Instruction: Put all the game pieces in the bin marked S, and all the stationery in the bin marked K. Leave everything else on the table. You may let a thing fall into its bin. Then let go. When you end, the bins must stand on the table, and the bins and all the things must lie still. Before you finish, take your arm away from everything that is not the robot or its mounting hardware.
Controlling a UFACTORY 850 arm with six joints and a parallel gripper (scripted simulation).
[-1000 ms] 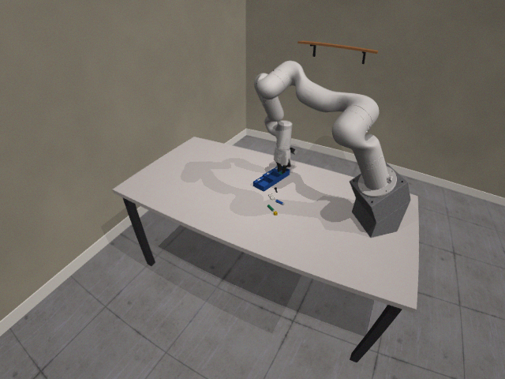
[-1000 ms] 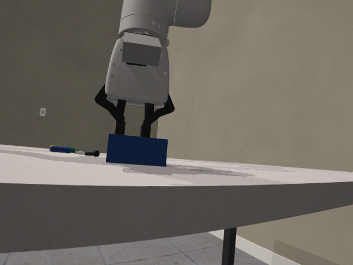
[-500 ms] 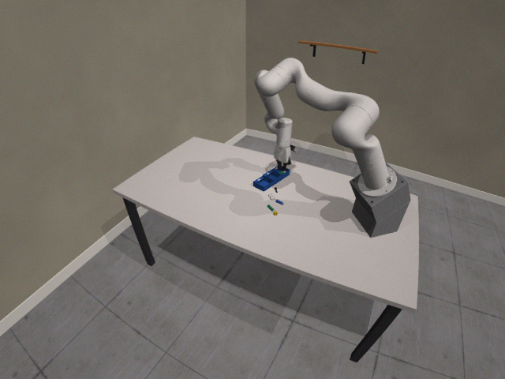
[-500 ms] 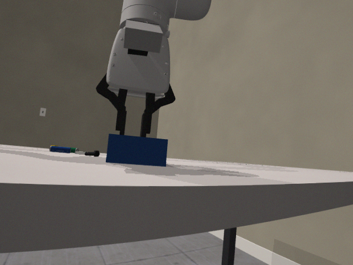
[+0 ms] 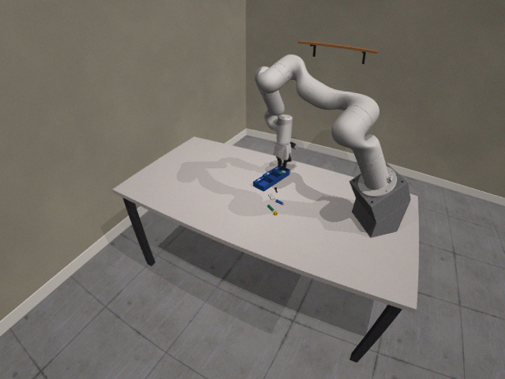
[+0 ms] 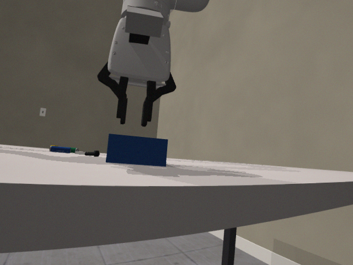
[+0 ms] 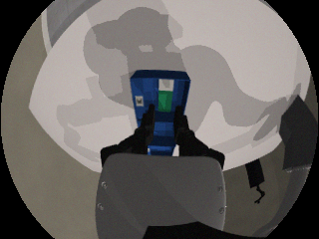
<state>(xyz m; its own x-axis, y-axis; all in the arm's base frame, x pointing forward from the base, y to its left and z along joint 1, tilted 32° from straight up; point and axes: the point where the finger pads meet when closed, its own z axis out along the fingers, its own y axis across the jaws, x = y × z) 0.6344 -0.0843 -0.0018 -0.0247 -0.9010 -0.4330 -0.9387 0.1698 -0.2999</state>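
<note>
Now: the yellow die 330 mm to the left of my hand, 200 mm behind it and 70 mm below it. Round my hand: green block (70 mm below, 10 mm to the right); then black bolt (150 mm to the left, 80 mm below, 70 mm behind); then blue bin (80 mm to the left, 60 mm below, 10 mm ahead).
</note>
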